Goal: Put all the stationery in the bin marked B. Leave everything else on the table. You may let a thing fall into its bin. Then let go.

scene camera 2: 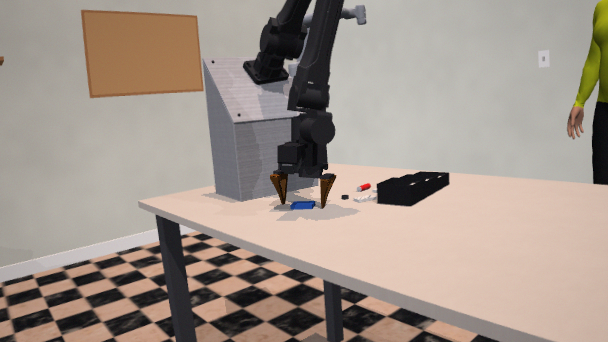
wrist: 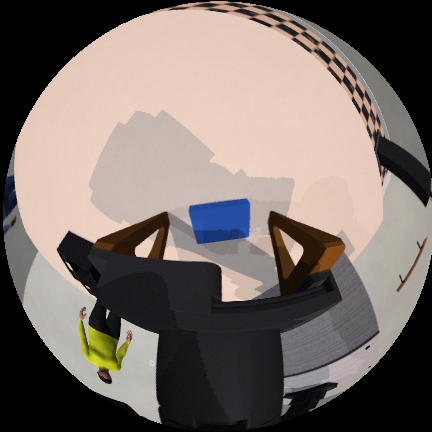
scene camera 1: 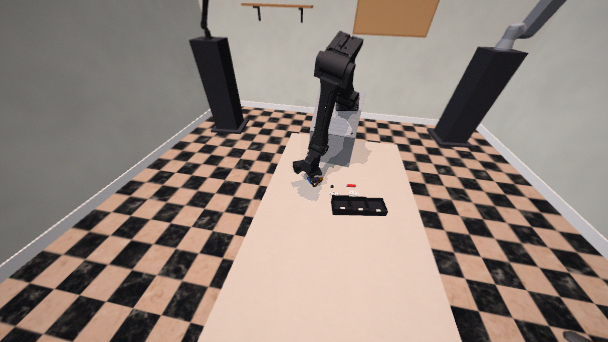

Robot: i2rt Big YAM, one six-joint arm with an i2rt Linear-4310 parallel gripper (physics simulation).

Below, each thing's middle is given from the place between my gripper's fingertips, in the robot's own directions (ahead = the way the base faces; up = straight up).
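The black three-compartment bin row [scene camera 2: 408,190] sits 2 cm above my hand, 17 cm ahead of it and 24 cm to the left of it. As for my hand itself, it is right at the flat blue block [wrist: 229,219].
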